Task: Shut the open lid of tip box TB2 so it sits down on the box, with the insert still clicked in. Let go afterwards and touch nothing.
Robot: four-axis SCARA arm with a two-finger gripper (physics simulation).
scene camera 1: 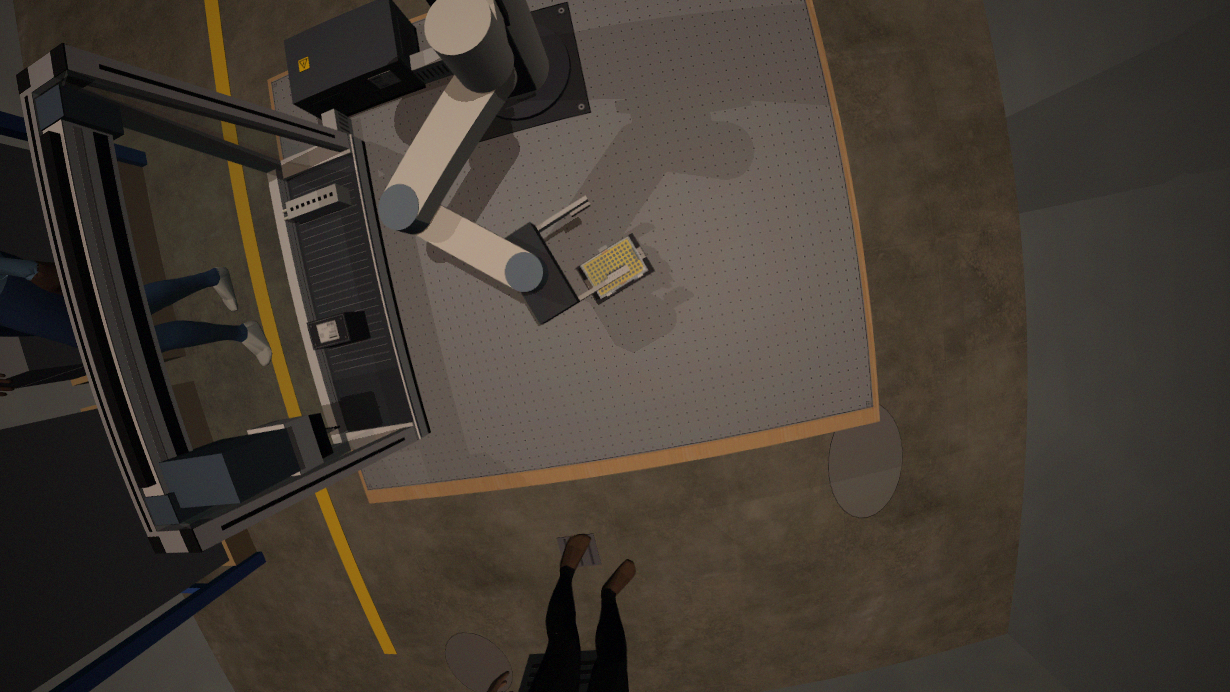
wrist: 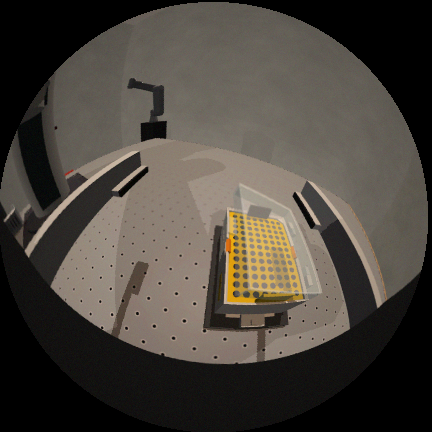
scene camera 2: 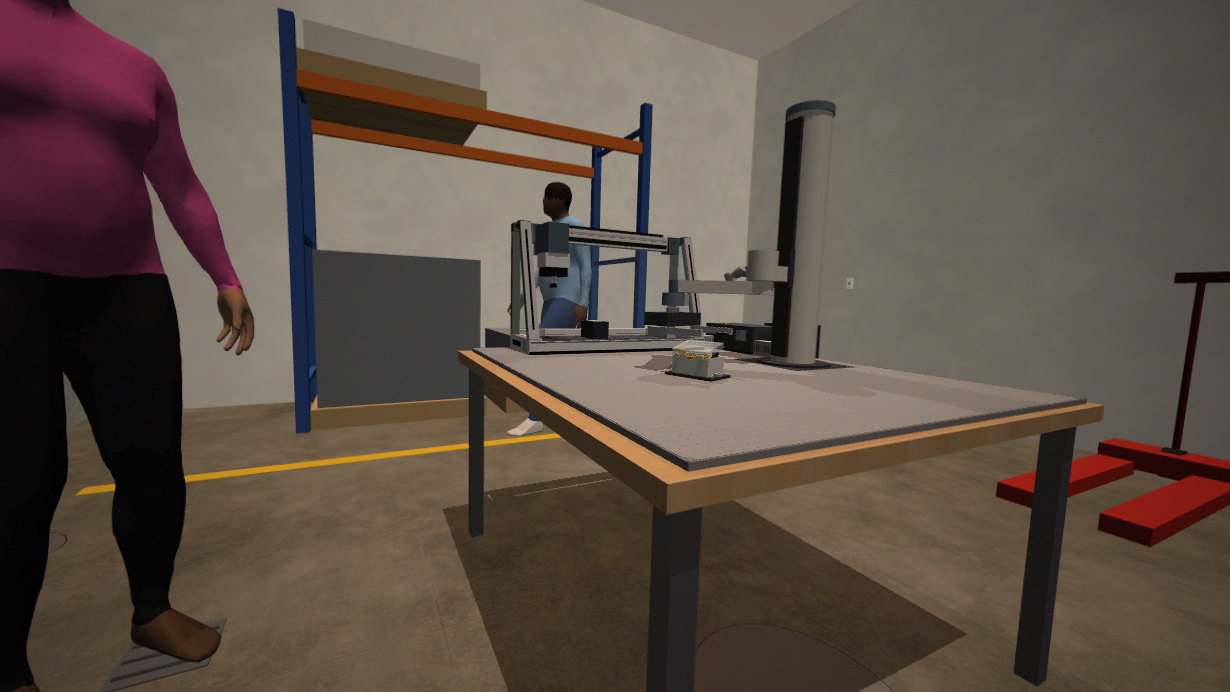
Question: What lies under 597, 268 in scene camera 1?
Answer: A clear lid.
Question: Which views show my gripper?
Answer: Scene camera 1, the wrist view and scene camera 2: all of them.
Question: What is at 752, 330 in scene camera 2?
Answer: A black controller box.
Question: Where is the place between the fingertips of my gripper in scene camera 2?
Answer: At 717, 332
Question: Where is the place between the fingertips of my gripper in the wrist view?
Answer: At 223, 168
